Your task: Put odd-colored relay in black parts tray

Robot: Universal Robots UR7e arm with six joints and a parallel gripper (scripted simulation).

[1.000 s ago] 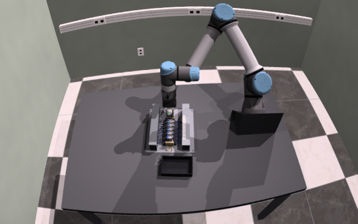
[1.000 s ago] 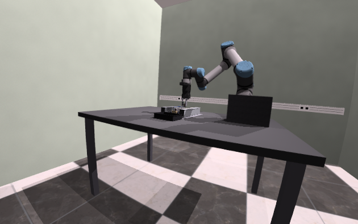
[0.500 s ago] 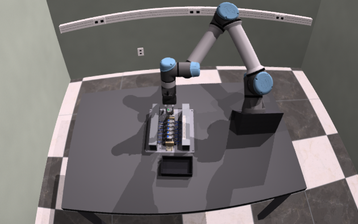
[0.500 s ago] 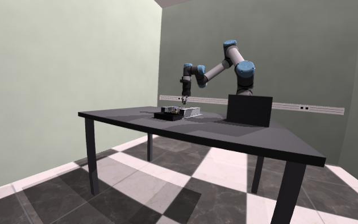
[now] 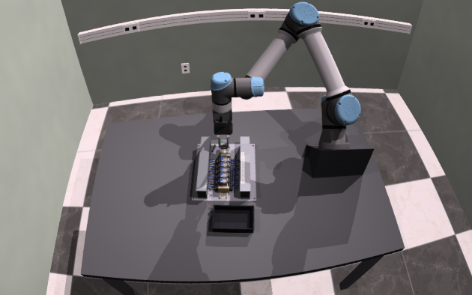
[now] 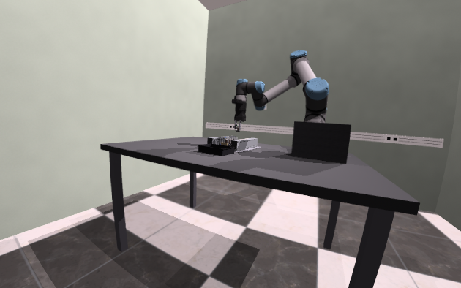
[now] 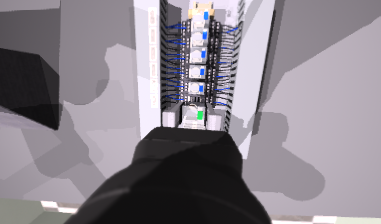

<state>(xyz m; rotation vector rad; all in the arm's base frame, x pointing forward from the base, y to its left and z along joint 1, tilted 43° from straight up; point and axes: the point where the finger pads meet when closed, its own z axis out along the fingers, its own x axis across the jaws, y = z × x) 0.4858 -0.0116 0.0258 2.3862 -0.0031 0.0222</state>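
Now: the black parts tray 300 mm to the left of my hand, 120 mm below it and 40 mm behind it.
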